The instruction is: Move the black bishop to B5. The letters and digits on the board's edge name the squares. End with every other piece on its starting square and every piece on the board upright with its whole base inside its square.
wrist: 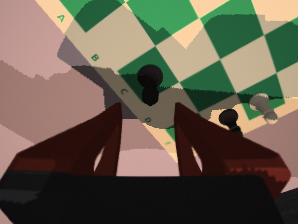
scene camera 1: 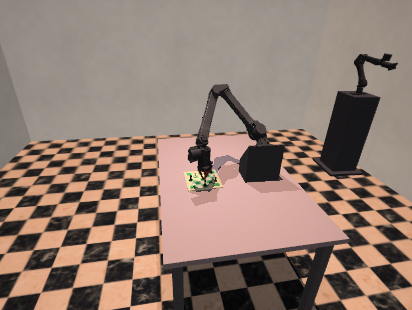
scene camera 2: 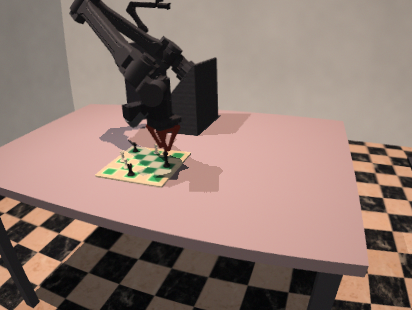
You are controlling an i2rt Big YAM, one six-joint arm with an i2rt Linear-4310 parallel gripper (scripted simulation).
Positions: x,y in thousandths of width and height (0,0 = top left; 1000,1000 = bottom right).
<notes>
In view: my gripper (scene camera 2: 399,482).
My gripper also shows in the wrist view (wrist: 498,498).
</notes>
